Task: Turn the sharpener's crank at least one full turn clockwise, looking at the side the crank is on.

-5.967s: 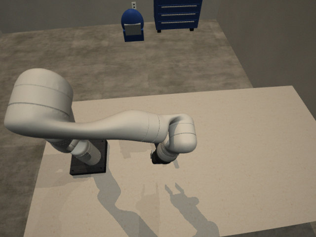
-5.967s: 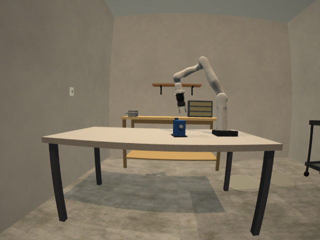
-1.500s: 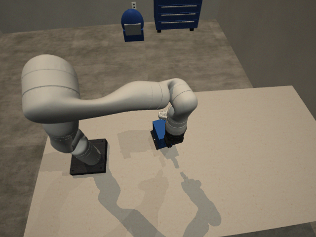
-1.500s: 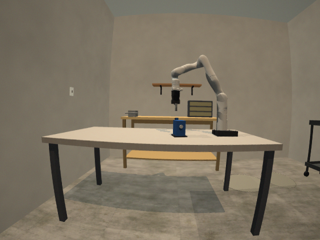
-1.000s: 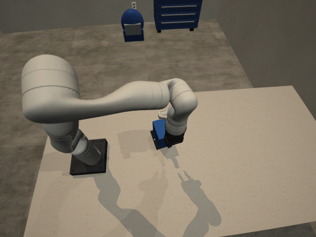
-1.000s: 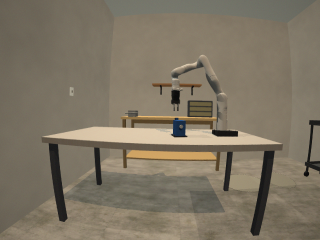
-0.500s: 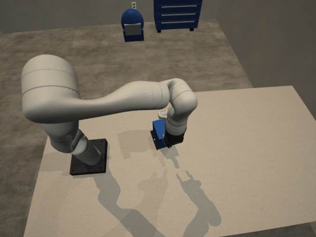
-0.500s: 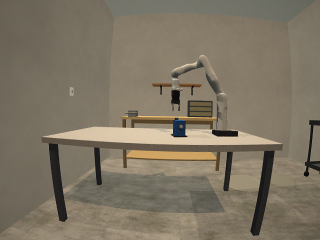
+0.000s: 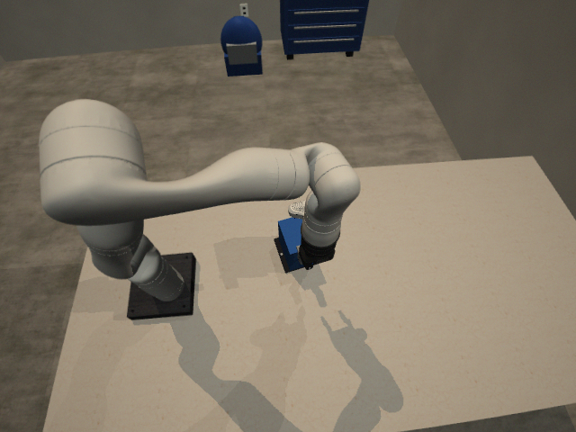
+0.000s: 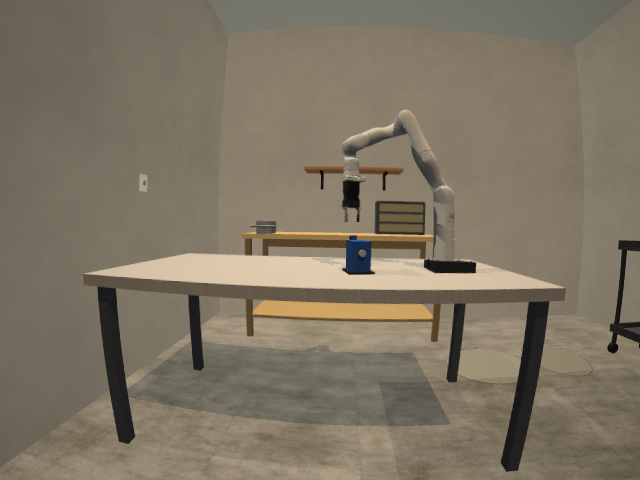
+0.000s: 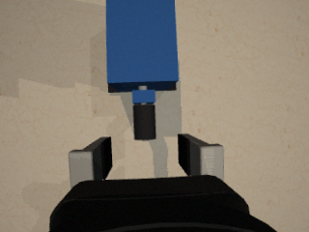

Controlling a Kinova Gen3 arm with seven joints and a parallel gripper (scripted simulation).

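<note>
Right now the black handle is 20 mm to the left of my hand and 90 mm below it.
</note>
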